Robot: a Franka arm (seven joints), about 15 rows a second.
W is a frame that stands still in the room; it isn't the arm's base.
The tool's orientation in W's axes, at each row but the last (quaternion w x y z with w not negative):
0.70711 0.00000 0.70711 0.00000
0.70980 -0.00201 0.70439 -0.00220
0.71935 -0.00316 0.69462 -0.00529
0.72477 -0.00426 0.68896 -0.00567
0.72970 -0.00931 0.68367 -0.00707
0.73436 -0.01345 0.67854 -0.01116
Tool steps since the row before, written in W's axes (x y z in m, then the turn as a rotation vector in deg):
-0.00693 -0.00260 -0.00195 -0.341 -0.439 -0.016
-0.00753 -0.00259 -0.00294 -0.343 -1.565 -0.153
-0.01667 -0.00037 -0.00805 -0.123 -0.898 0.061
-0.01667 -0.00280 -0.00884 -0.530 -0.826 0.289
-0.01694 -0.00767 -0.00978 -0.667 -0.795 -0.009
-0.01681 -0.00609 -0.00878 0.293 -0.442 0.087
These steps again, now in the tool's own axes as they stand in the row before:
0.00195 -0.00260 -0.00693 0.016 -0.439 -0.341
0.00290 -0.00257 -0.00755 0.160 -1.564 -0.344
0.00747 -0.00033 -0.01694 -0.054 -0.899 -0.118
0.00802 -0.00272 -0.01709 -0.304 -0.831 -0.513
0.00883 -0.00740 -0.01757 -0.016 -0.793 -0.669
0.00763 -0.00575 -0.01748 -0.048 -0.445 0.297

